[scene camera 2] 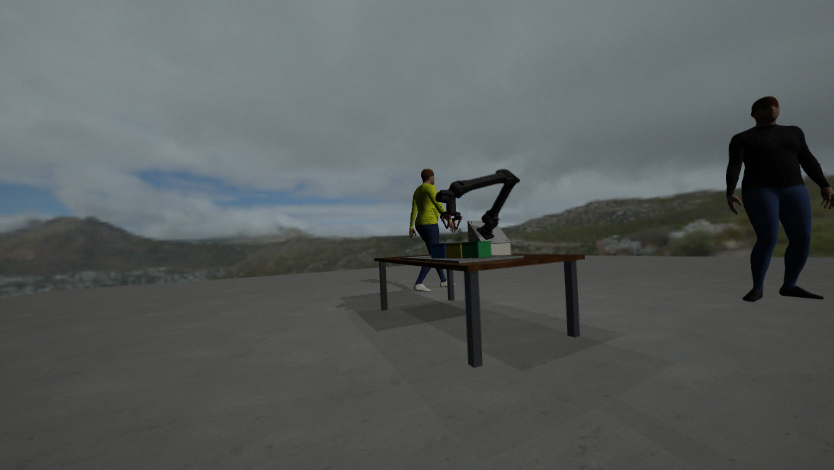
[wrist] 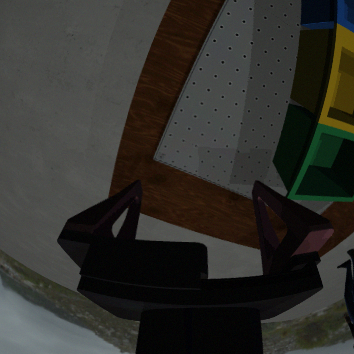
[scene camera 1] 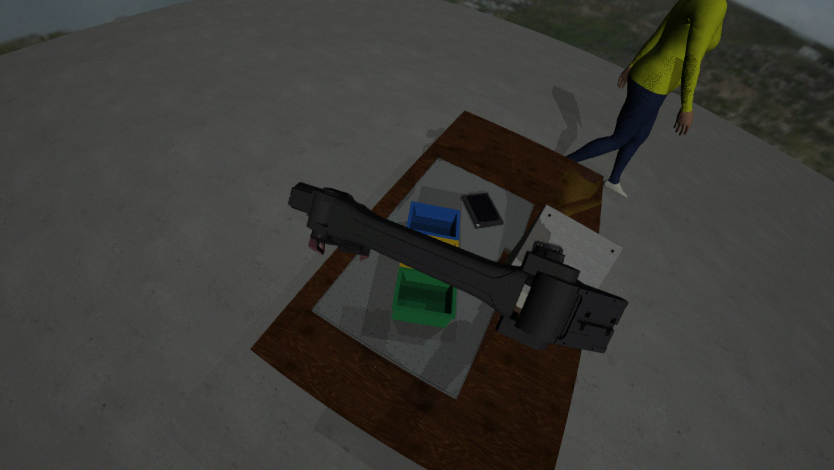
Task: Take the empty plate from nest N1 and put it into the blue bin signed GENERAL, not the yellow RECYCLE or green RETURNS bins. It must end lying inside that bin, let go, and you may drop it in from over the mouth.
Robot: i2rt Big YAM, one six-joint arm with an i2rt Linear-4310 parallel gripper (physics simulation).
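Pixels of known places: gripper, between the fingertips: (scene camera 2: pixel 451 229) (wrist: pixel 197 185) (scene camera 1: pixel 342 255); arm's base, origin of its link: (scene camera 2: pixel 484 233).
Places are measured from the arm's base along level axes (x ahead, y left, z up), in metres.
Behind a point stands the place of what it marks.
My gripper (scene camera 1: pixel 340 252) @(x 0.523, y 0.239, z 0.021 m) (scene camera 2: pixel 451 223) @(x 0.523, y 0.239, z 0.021 m) (wrist: pixel 197 185) @(x 0.523, y 0.239, z 0.021 m) is open and empty, high over the table's left edge in scene camera 1, to the left of the bins. The blue bin (scene camera 1: pixel 434 214) @(x 0.366, y -0.100, z -0.091 m) (scene camera 2: pixel 438 250) @(x 0.432, y -0.023, z -0.106 m) (wrist: pixel 317 12) @(x 0.423, y 0.014, z -0.108 m) is at one end of the bin row. The yellow bin (scene camera 1: pixel 446 239) @(x 0.296, y 0.007, z -0.059 m) (wrist: pixel 312 65) @(x 0.403, y 0.093, z -0.108 m) is in the middle, partly behind the arm in scene camera 1. The green bin (scene camera 1: pixel 423 317) @(x 0.274, y 0.257, z -0.100 m) (scene camera 2: pixel 476 249) @(x 0.360, y 0.266, z -0.106 m) (wrist: pixel 294 145) @(x 0.373, y 0.213, z -0.101 m) is at the other end. A dark rectangular nest-like piece (scene camera 1: pixel 482 209) @(x 0.208, y -0.253, z -0.134 m) lies right of the blue bin. I cannot make out a separate plate or the N1 label.
The bins stand on a grey perforated board (scene camera 1: pixel 344 297) @(x 0.511, y 0.275, z -0.158 m) (wrist: pixel 215 100) @(x 0.504, y 0.209, z -0.158 m) on the wooden table (scene camera 1: pixel 280 344) @(x 0.608, y 0.476, z -0.171 m) (scene camera 2: pixel 525 260) @(x 0.306, y 0.572, z -0.171 m). A pale sloped panel (scene camera 1: pixel 589 251) @(x -0.110, y -0.050, z 0.070 m) stands by the arm's base. A person in yellow (scene camera 1: pixel 665 64) (scene camera 2: pixel 427 204) is near the table; another in black (scene camera 2: pixel 769 157) stands at right.
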